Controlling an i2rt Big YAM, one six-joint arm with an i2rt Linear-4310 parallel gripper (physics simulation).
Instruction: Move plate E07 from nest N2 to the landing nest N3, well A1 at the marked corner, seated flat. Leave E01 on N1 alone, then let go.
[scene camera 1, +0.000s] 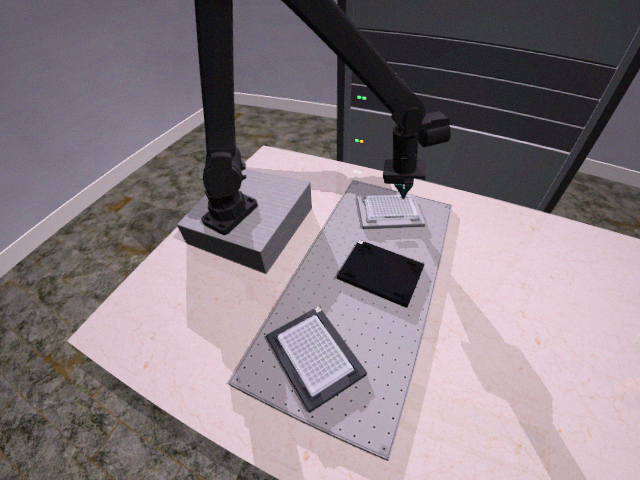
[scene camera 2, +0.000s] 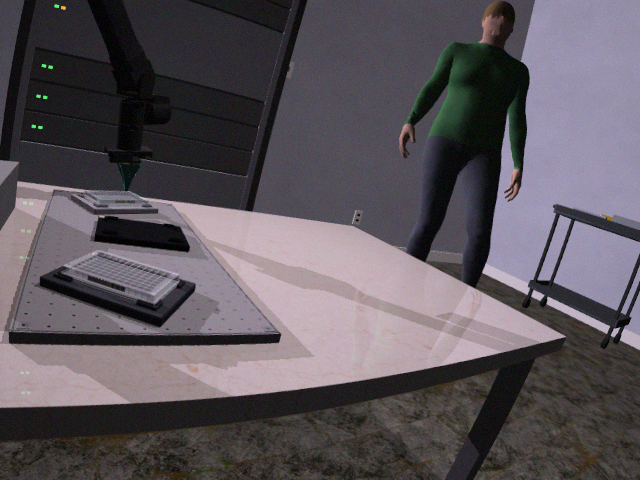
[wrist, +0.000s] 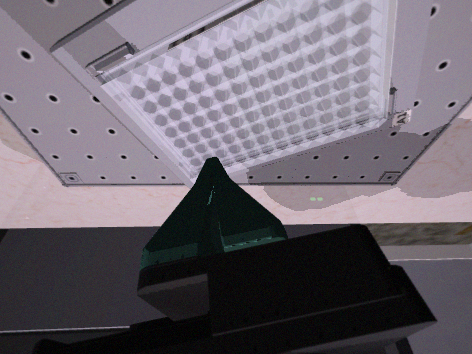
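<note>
A clear 96-well plate (scene camera 1: 391, 207) (scene camera 2: 116, 197) (wrist: 260, 75) lies on the far light-grey nest (scene camera 1: 392, 224) (scene camera 2: 124, 210). Its printed code is not readable; it fits E07 on N3. An A1 tag (wrist: 401, 118) is by the nest's right corner in the wrist view. I cannot tell whether every edge is fully down. My gripper (scene camera 1: 403, 197) (scene camera 2: 126, 189) (wrist: 213, 165) is shut and empty, its tips at or just above the plate's back edge. The middle black nest (scene camera 1: 381, 273) (scene camera 2: 142, 233) is bare. Another plate (scene camera 1: 315, 353) (scene camera 2: 124, 276), apparently E01, lies on the near dark nest (scene camera 1: 336, 391) (scene camera 2: 160, 316).
The nests stand on a perforated grey board (scene camera 1: 361, 330) (scene camera 2: 227, 310). A grey block (scene camera 1: 279, 206) carries the arm's base at the left. A dark equipment rack stands behind the table. A person (scene camera 2: 473, 98) stands beyond the table, left of a cart (scene camera 2: 578, 304).
</note>
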